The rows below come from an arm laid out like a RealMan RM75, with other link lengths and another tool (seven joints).
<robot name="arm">
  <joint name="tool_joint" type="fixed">
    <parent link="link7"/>
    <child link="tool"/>
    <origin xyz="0.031 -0.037 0.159" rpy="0 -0.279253 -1.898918"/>
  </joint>
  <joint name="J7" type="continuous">
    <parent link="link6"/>
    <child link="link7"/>
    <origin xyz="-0.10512 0 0" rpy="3.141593 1.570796 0"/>
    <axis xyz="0 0 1"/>
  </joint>
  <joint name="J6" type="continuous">
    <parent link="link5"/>
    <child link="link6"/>
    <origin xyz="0 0 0" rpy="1.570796 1.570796 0"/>
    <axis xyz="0 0 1"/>
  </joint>
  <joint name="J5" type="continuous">
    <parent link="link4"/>
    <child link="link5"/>
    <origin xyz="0 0.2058 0" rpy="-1.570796 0 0"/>
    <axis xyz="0 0 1"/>
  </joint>
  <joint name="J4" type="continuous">
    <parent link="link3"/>
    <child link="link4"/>
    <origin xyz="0 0 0" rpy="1.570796 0 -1.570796"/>
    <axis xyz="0 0 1"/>
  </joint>
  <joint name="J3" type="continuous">
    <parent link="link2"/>
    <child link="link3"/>
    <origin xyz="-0.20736 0 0" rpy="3.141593 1.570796 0"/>
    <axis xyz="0 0 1"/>
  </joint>
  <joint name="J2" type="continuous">
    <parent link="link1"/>
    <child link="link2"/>
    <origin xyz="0 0 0" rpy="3.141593 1.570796 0"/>
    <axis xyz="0 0 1"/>
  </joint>
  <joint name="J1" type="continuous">
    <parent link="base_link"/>
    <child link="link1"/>
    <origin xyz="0 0 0.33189" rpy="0 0 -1.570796"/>
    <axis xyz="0 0 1"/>
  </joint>
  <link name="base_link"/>
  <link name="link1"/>
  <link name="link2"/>
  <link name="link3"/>
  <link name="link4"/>
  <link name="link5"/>
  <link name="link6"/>
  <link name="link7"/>
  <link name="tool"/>
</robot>
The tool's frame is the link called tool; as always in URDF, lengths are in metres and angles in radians. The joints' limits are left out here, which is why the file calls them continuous.
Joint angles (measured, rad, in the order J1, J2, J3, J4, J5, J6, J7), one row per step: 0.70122 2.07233 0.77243 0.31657 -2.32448 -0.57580 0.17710; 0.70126 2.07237 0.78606 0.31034 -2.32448 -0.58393 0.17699; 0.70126 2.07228 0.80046 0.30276 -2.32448 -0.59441 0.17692; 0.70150 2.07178 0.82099 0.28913 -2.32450 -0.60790 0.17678; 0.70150 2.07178 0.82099 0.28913 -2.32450 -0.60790 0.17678; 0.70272 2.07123 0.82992 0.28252 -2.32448 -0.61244 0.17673; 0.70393 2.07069 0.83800 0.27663 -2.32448 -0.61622 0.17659; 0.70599 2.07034 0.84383 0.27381 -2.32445 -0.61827 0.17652; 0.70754 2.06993 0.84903 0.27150 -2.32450 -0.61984 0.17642; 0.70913 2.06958 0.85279 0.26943 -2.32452 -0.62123 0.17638
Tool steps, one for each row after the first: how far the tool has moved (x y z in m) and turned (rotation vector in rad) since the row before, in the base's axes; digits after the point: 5 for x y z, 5 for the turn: 0.00151 0.00177 0.00495 0.01450 0.00639 -0.00423; 0.00169 0.00182 0.00568 0.01656 0.00663 -0.00377; 0.00392 0.00246 0.00840 0.02356 0.00622 -0.00804; 0.00000 0.00000 0.00000 0.00000 0.00000 0.00000; 0.00182 0.00125 0.00370 0.00986 0.00141 -0.00388; 0.00164 0.00111 0.00330 0.00873 0.00108 -0.00356; 0.00016 0.00103 0.00210 0.00568 0.00167 -0.00100; 0.00028 0.00086 0.00185 0.00492 0.00139 -0.00119; 0.00008 0.00072 0.00145 0.00379 0.00081 -0.00048
